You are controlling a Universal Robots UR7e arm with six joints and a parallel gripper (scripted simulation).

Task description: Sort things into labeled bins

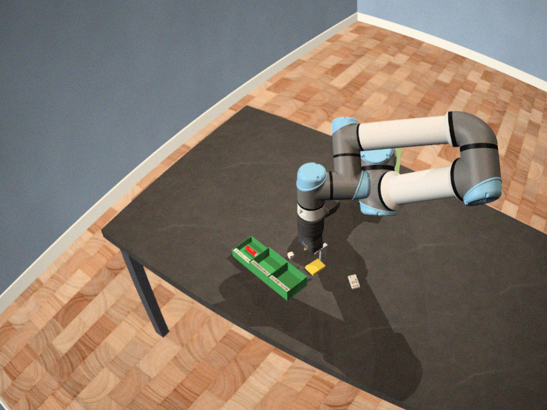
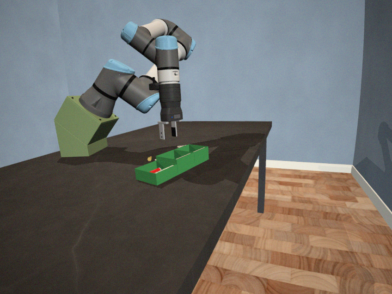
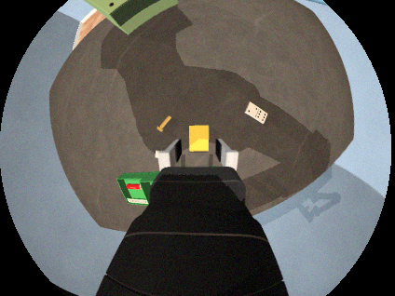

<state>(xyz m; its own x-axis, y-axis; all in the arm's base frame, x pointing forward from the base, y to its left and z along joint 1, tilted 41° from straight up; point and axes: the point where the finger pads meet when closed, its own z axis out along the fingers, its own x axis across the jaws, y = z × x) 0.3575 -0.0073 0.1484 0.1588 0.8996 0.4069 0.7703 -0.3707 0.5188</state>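
Right now my hand is 80 mm above the flat yellow block. From my hand the other things lie so: white domino (130 mm to the left, 80 mm below, 30 mm behind); then brass bolt (80 mm below, 70 mm to the right, 40 mm behind); then white die (90 mm to the right, 80 mm below, 10 mm ahead).
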